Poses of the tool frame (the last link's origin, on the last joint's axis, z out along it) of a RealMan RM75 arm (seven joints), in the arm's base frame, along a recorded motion.
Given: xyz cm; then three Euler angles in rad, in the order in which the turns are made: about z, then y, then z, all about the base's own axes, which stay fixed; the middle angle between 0 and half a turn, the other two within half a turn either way.
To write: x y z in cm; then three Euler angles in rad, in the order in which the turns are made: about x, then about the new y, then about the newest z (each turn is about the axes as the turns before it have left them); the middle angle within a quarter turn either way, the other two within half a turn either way. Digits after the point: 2 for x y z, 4 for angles.
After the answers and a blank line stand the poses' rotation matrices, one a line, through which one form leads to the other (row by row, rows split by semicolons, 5 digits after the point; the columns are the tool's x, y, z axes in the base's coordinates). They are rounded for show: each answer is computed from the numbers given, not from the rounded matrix.
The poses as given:
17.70, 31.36, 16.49, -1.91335, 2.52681, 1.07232
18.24, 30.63, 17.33, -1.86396, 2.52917, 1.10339
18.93, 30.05, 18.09, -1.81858, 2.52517, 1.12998
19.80, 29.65, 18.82, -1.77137, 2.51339, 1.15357
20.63, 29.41, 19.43, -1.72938, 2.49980, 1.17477
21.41, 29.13, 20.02, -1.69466, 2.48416, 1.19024
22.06, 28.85, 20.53, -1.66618, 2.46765, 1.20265
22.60, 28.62, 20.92, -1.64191, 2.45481, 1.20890
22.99, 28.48, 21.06, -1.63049, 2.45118, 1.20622
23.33, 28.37, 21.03, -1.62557, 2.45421, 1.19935
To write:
17.70, 31.36, 16.49, -2.5865, 0.2794, 0.0758
18.24, 30.63, 17.33, -2.5814, 0.2620, 0.0985
18.93, 30.05, 18.09, -2.5717, 0.2492, 0.1197
19.80, 29.65, 18.82, -2.5554, 0.2405, 0.1438
20.63, 29.41, 19.43, -2.5380, 0.2330, 0.1646
21.41, 29.13, 20.02, -2.5197, 0.2290, 0.1828
22.06, 28.85, 20.53, -2.5012, 0.2265, 0.1974
22.60, 28.62, 20.92, -2.4874, 0.2264, 0.2137
22.99, 28.48, 21.06, -2.4843, 0.2291, 0.2265
23.33, 28.37, 21.03, -2.4886, 0.2324, 0.2377

0.95847 -0.07284 0.27575; -0.20931 -0.83639 0.50659; 0.19374 -0.54327 -0.81690
0.96119 -0.09497 0.25901; -0.22025 -0.82953 0.51319; 0.16612 -0.55033 -0.81826
0.96217 -0.11571 0.24667; -0.23266 -0.82006 0.52285; 0.14179 -0.56046 -0.81595
0.96121 -0.13915 0.23815; -0.24974 -0.80558 0.53728; 0.11709 -0.57591 -0.80909
0.95982 -0.15942 0.23093; -0.26421 -0.79067 0.55230; 0.09454 -0.59112 -0.80102
0.95767 -0.17706 0.22698; -0.27779 -0.77519 0.56737; 0.07550 -0.60640 -0.79156
0.95554 -0.19107 0.22459; -0.28882 -0.75997 0.58226; 0.05944 -0.62123 -0.78137
0.95232 -0.20664 0.22449; -0.30177 -0.74653 0.59298; 0.04505 -0.63245 -0.77329
0.94901 -0.21867 0.22707; -0.31295 -0.74030 0.59500; 0.03799 -0.63572 -0.77098
0.94576 -0.22910 0.23031; -0.32299 -0.73899 0.59124; 0.03474 -0.63356 -0.77291

